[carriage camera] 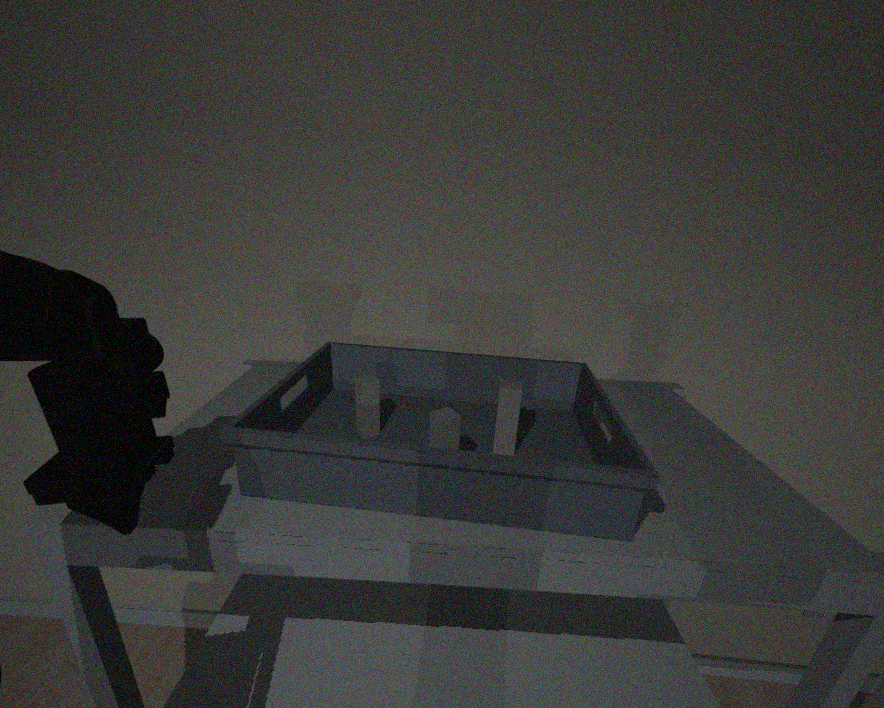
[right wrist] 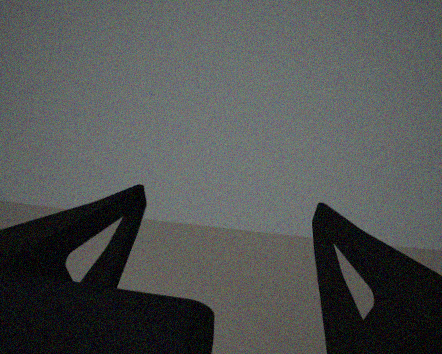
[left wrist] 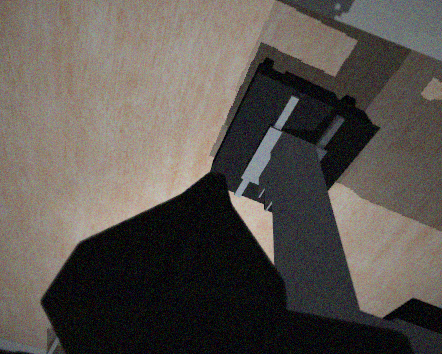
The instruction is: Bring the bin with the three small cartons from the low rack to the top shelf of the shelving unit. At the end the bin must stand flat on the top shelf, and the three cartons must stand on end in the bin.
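Places are measured from the left arm's base along level axes (x ahead, y left, z up), in metres.
Pixels of known places: left gripper, between the fingertips: [carriage camera: 130, 530] [left wrist: 215, 184]; right gripper, between the fingertips: [right wrist: 228, 203].
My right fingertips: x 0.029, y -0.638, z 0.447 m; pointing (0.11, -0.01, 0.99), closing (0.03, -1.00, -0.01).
Note:
Ahead of a thing's pixels: the offset from my right fingertips to its middle. "spot": to the spot under its first point. Level surfaces: height alone.
A blue-grey bin @(0.527 m ahead, 0.369 m left, 0.405 m down) [carriage camera: 442, 475] stands on the top shelf @(0.465 m down) [carriage camera: 730, 486] of the shelving unit in the carriage view, turned slightly to the shelf's front edge. Three small pale cartons stand on end inside it: one at the left [carriage camera: 367, 407], a shorter-looking one in the middle [carriage camera: 444, 429] and one at the right [carriage camera: 507, 418]. Their bases are partly hard to see in the dark. My left gripper [carriage camera: 129, 527] [left wrist: 215, 184] is shut and empty, left of the bin and apart from it, by the shelf's front left corner. My right gripper [right wrist: 228, 203] is open and empty, facing a plain wall.
A shelving unit leg @(spot: 0.268 m ahead, 0.877 m left, 0.711 m down) [carriage camera: 106, 634] runs down at the left of the carriage view. A pale lower surface @(0.998 m down) [carriage camera: 472, 663] shows below the top shelf. The left wrist view shows the wooden floor @(1.684 m down) [left wrist: 125, 100], a dark base [left wrist: 245, 125] and a grey column [left wrist: 305, 225].

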